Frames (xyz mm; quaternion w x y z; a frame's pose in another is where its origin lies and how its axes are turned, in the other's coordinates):
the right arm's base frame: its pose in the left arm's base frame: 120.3 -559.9 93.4 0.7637 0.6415 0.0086 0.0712
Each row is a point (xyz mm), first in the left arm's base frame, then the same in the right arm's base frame.
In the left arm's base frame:
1: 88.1 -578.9 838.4
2: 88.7 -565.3 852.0
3: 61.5 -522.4 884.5
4: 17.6 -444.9 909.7
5: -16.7 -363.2 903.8
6: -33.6 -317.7 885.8
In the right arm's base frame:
1: 24.1 730.9 146.9
2: 27.4 746.5 136.0
3: 8.2 788.2 97.0
4: -24.0 830.1 21.0
5: -48.6 841.3 -63.6
6: -61.3 832.9 -113.1

